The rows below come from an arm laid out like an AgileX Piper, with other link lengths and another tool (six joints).
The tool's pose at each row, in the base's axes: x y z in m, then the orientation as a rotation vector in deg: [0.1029, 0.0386, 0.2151, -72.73, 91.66, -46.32]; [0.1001, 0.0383, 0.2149, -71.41, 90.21, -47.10]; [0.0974, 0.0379, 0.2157, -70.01, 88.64, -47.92]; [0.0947, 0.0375, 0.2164, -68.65, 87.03, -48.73]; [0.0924, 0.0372, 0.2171, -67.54, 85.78, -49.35]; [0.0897, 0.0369, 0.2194, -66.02, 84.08, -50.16]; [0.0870, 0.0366, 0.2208, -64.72, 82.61, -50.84]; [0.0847, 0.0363, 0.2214, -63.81, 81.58, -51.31]
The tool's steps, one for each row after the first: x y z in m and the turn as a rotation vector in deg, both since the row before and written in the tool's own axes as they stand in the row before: [0.0005, 0.0011, -0.0025, 1.84, -0.56, 0.15]; [0.0003, 0.0001, -0.0028, 1.97, -0.60, 0.15]; [0.0003, 0.0001, -0.0028, 1.97, -0.62, 0.11]; [0.0002, -0.0001, -0.0024, 1.56, -0.48, 0.12]; [-0.0003, -0.0016, -0.0032, 2.12, -0.65, 0.17]; [-0.0001, -0.0008, -0.0029, 1.82, -0.56, 0.14]; [0.0001, -0.0002, -0.0024, 1.28, -0.39, 0.09]
